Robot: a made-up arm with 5 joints.
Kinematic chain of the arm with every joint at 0, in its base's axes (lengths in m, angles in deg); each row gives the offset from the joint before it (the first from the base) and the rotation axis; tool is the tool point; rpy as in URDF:
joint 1: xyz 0 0 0.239 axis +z
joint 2: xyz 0 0 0 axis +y
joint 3: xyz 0.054 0 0.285 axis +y
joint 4: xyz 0.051 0 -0.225 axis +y
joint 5: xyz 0.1 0 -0.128 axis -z
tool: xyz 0 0 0 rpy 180 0 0
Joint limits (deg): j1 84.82..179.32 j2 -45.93..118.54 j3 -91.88..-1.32 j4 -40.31..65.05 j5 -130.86..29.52
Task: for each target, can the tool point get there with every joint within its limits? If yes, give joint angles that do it. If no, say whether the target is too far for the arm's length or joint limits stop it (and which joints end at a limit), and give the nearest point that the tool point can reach.
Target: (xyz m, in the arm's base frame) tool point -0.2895 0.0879 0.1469
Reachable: yes | joints 163.11 15.52 -30.11 27.74 -83.31
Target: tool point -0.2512 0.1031 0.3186
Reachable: yes | joints 157.68 -22.46 -15.74 7.54 -80.17
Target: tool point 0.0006 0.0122 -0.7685
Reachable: no: too far | nearest point 0.0062 0.1263 -0.3253 | short by 0.458 m
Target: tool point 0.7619 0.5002 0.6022
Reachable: no: too far | nearest point 0.0459 0.5063 0.5647 | short by 0.717 m
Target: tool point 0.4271 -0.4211 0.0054
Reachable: no: joint limits stop it (at a limit: joint 2) | nearest point 0.1195 -0.1178 0.0316 | short by 0.433 m
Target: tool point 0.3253 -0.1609 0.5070
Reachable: no: joint limits stop it (at a limit: joint 2, joint 3, joint 4) | nearest point 0.1341 -0.0663 0.8082 | short by 0.369 m
